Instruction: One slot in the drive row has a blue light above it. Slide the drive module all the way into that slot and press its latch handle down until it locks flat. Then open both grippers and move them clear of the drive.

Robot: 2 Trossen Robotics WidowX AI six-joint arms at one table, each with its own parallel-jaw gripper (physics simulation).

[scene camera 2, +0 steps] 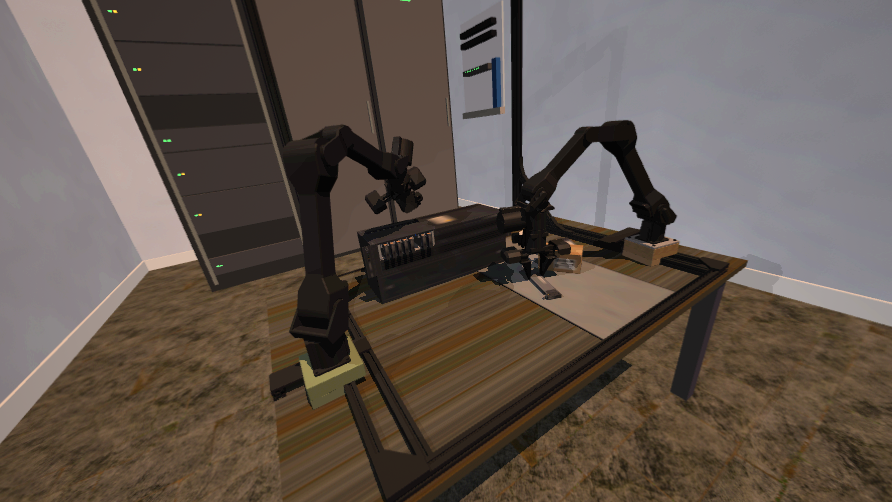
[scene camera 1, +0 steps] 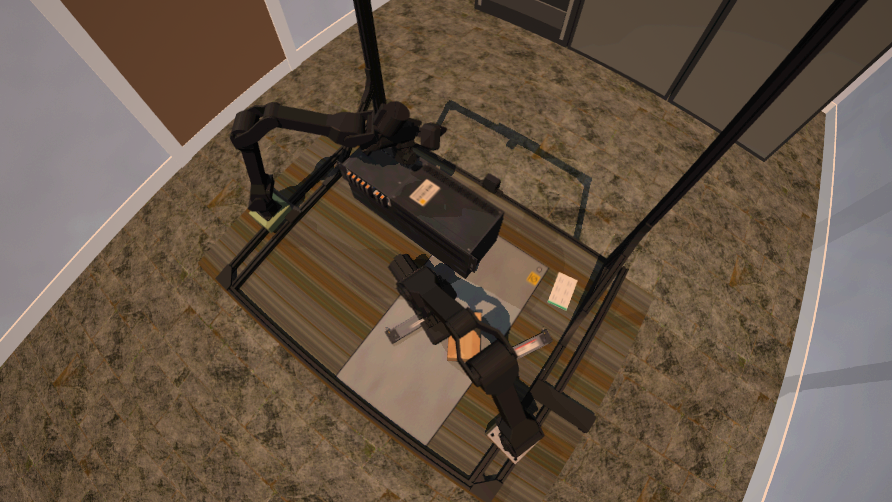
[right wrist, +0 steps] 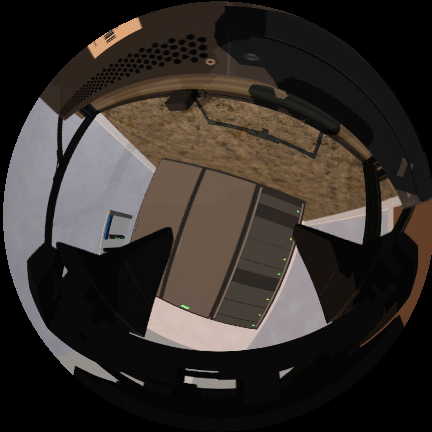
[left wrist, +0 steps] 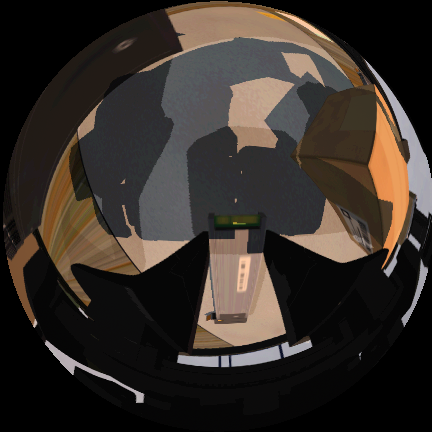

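Seen in the pictures: left gripper, fingertip midpoint: point(scene camera 2: 535, 277) point(scene camera 1: 426, 316) point(left wrist: 235, 236); right gripper, fingertip midpoint: point(right wrist: 235, 232); left arm's base at its link origin: point(scene camera 2: 651, 239) point(scene camera 1: 516, 435); right arm's base at its link origin: point(scene camera 2: 329, 359) point(scene camera 1: 268, 209).
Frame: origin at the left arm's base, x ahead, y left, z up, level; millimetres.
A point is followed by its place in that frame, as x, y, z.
Note:
The drive module point(scene camera 1: 404, 329) @(392, 22, -49) point(scene camera 2: 550, 292) @(401, 49, -52) point(left wrist: 232, 287) @(391, -4, -49), a slim grey bar with a pale label, lies on the grey mat point(scene camera 1: 405, 387) @(274, 120, -59) point(scene camera 2: 624, 299) @(259, 148, -59). My left gripper point(scene camera 2: 536, 274) @(383, -46, -56) point(left wrist: 235, 236) @(383, -46, -56) points down and is shut on the module near its dark end with a green strip. Its fingertips are hidden in scene camera 1. My right gripper point(scene camera 2: 397, 194) @(709, -363, 178) point(right wrist: 235, 232) @(709, -363, 178) is open and empty, above the far side of the black drive chassis point(scene camera 1: 461, 209) @(494, -269, 114) point(scene camera 2: 449, 265) @(605, -161, -10). The drive row point(scene camera 1: 368, 186) @(713, -137, 109) point(scene camera 2: 405, 247) @(734, -125, 89) shows several orange-marked drives. I cannot make out a blue light or the open slot.
A cardboard box point(scene camera 1: 463, 347) @(248, -55, 1) point(left wrist: 390, 185) stands on the mat close to the left gripper. A second slim module point(scene camera 1: 531, 343) @(136, -203, -52) with a reddish label lies beyond the box, toward the right. A white card point(scene camera 1: 562, 290) @(179, -382, -60) lies near the table's right edge. Dark frame rails border the table.

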